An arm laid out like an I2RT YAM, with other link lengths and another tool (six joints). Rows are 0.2 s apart.
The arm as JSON. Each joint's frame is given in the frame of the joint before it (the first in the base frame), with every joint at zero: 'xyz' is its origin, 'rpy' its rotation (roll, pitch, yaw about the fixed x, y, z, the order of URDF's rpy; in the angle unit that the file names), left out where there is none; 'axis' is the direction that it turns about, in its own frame. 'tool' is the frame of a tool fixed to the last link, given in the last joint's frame.
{
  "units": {
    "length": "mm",
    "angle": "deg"
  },
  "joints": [
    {
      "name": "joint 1",
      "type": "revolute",
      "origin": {
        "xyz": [
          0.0,
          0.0,
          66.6
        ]
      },
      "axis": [
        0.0,
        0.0,
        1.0
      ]
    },
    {
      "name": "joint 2",
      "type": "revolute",
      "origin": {
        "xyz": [
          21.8,
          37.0,
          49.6
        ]
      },
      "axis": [
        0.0,
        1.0,
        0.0
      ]
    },
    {
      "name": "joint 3",
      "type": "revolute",
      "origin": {
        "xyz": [
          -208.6,
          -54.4,
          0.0
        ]
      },
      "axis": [
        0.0,
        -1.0,
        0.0
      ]
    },
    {
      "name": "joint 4",
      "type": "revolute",
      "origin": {
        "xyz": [
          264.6,
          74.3,
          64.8
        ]
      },
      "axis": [
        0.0,
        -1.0,
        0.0
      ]
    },
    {
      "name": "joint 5",
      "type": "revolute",
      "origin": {
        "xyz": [
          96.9,
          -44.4,
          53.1
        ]
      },
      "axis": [
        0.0,
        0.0,
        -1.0
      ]
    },
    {
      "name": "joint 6",
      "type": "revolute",
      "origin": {
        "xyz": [
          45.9,
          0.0,
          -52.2
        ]
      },
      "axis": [
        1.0,
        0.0,
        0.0
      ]
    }
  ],
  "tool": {
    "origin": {
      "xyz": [
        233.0,
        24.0,
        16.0
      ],
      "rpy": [
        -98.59,
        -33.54,
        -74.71
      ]
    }
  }
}
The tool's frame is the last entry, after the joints.
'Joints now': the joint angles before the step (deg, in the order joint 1, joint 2, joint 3, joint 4, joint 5, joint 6). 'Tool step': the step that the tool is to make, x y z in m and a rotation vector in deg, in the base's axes. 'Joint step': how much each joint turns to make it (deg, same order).
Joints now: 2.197 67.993 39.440 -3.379 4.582 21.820
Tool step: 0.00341 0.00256 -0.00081 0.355 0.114 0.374
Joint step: 0.000 1.267 0.860 0.298 -0.508 0.107
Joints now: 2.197 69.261 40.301 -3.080 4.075 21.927
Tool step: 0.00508 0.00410 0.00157 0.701 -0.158 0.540
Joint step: 0.000 1.465 1.186 0.444 -0.825 0.304
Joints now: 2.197 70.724 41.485 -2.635 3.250 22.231
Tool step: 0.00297 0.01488 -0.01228 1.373 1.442 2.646
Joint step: 0.010 3.056 1.332 0.343 -2.990 -0.216
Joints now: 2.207 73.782 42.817 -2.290 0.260 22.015
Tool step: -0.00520 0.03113 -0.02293 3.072 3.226 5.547
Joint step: 0.035 3.679 1.352 -0.808 -6.349 -0.525
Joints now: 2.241 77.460 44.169 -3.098 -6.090 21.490
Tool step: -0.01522 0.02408 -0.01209 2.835 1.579 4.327
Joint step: -0.045 -0.612 -2.080 -0.053 -5.232 -0.337
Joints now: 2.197 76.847 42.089 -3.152 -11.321 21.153
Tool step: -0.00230 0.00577 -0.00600 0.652 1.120 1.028
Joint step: 0.000 1.135 0.684 -0.663 -1.237 -0.098
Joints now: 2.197 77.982 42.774 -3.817 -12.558 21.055
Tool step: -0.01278 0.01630 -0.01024 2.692 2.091 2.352
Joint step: 0.075 0.114 -0.899 -0.802 -3.525 0.685
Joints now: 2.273 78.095 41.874 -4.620 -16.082 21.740
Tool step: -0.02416 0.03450 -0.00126 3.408 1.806 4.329
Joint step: 2.003 -2.588 -2.096 -1.746 -4.065 1.142
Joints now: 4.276 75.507 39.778 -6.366 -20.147 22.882
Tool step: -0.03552 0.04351 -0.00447 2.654 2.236 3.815
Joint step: 5.192 -4.741 -4.154 -1.334 -0.945 3.280
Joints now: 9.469 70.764 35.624 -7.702 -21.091 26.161
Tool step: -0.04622 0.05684 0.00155 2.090 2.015 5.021
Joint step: 8.786 -5.799 -3.638 -1.966 1.059 4.698
